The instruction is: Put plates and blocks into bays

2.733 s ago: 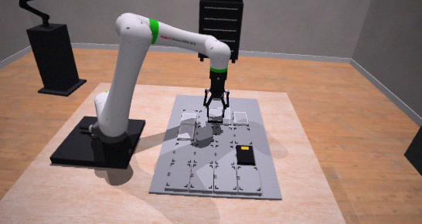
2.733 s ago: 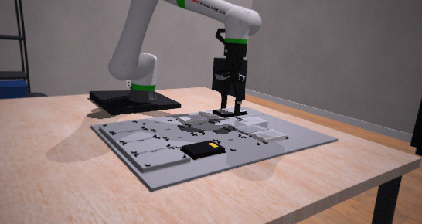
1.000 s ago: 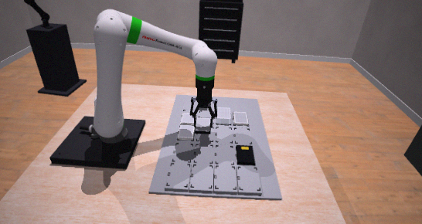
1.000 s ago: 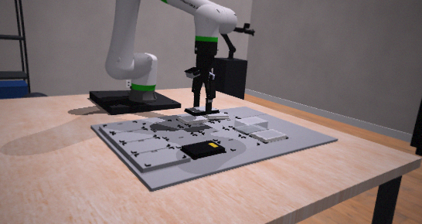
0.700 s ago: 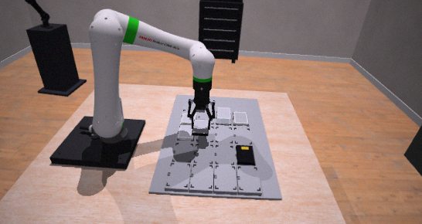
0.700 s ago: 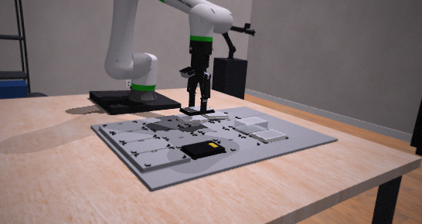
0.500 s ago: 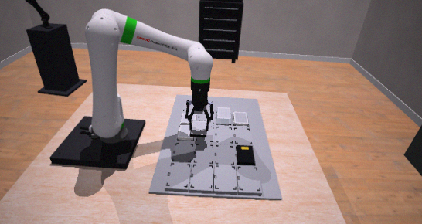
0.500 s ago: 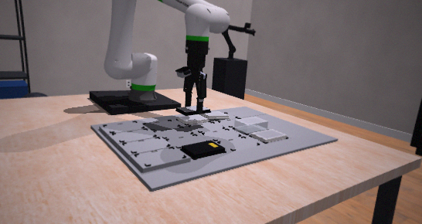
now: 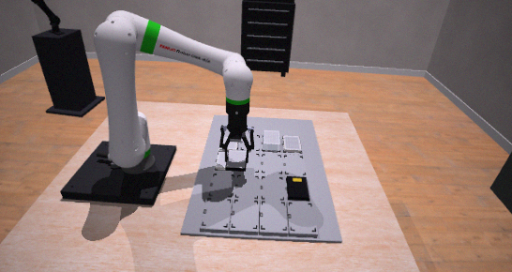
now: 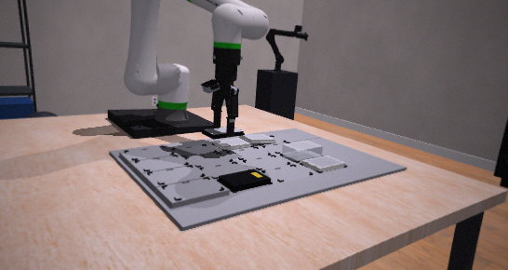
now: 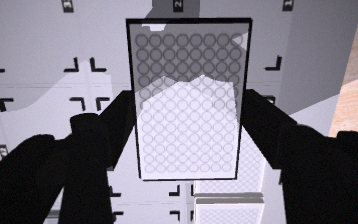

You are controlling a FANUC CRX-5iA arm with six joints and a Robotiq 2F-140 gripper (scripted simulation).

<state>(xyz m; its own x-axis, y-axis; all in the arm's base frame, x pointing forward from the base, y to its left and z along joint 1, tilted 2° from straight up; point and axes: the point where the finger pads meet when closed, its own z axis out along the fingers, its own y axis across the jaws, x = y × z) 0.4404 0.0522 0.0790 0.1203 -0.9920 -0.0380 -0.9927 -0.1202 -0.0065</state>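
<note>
Right now my hand is 9 cm above the pale 96-well plate, 7 cm to the right of it and 6 cm past it. Round my hand: bay label 33: 12 cm ahead, 10 cm below, 7 cm to the right; sealed 96-well plate: 2 cm below; white plate: 19 cm to the left, 8 cm below, 8 cm behind.
</note>
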